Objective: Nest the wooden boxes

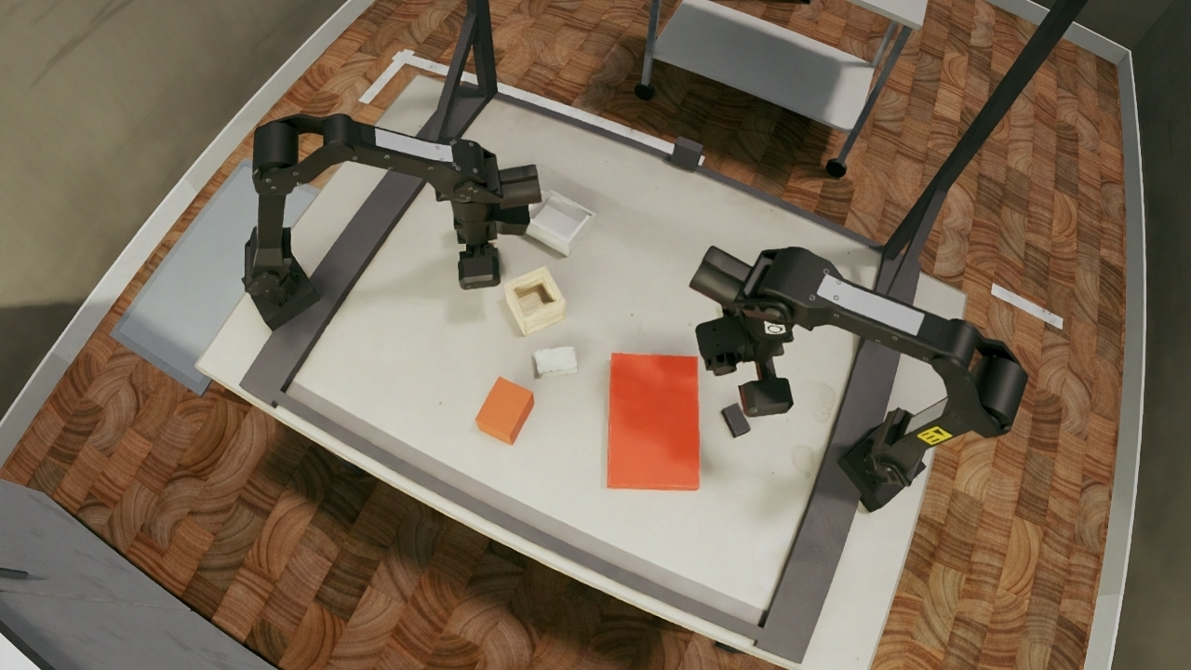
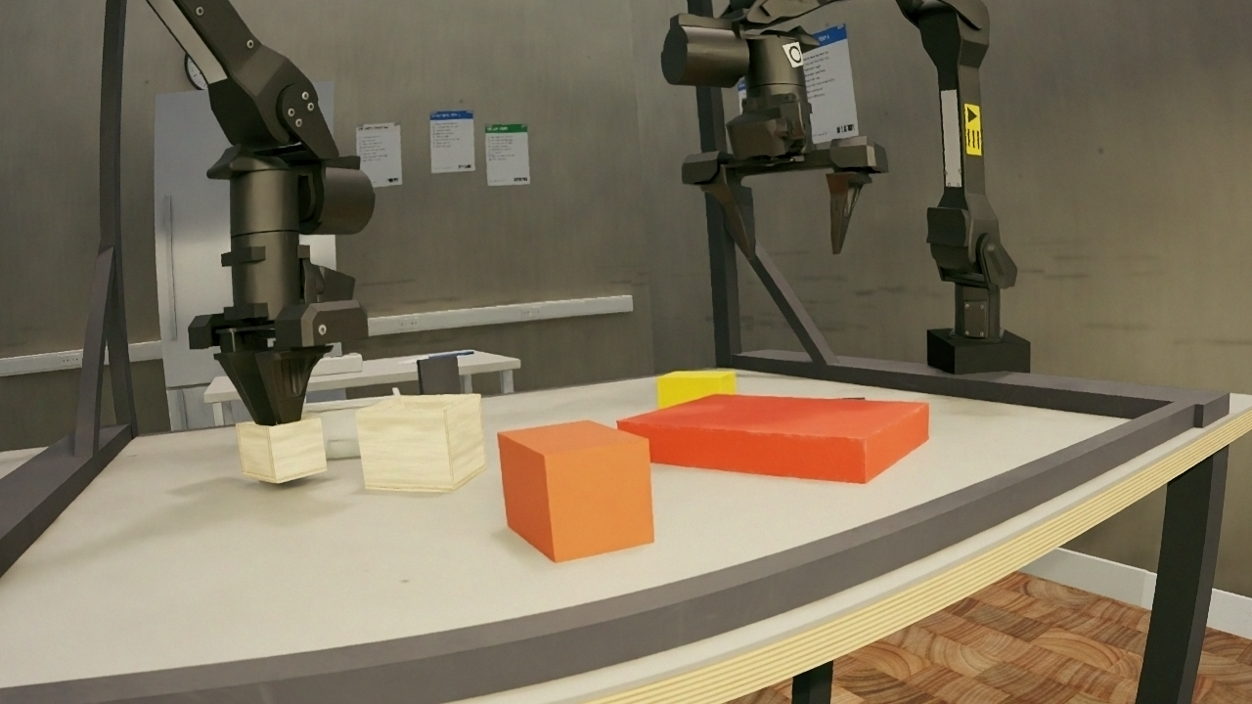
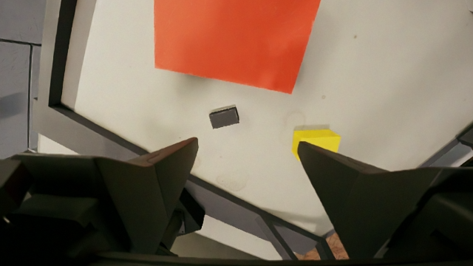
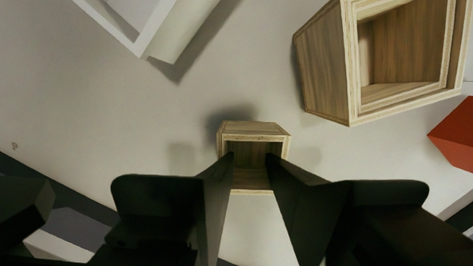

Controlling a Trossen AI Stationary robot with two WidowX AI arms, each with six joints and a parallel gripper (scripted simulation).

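Now: the medium wooden box 11 cm to the left of my right hand, 5 cm below it and 4 cm ahead of it. Round my right hand: small wooden box 5 cm below; white tray 13 cm behind, 9 cm to the left, 5 cm below; largest wooden box 11 cm to the left, 6 cm below, 4 cm ahead.
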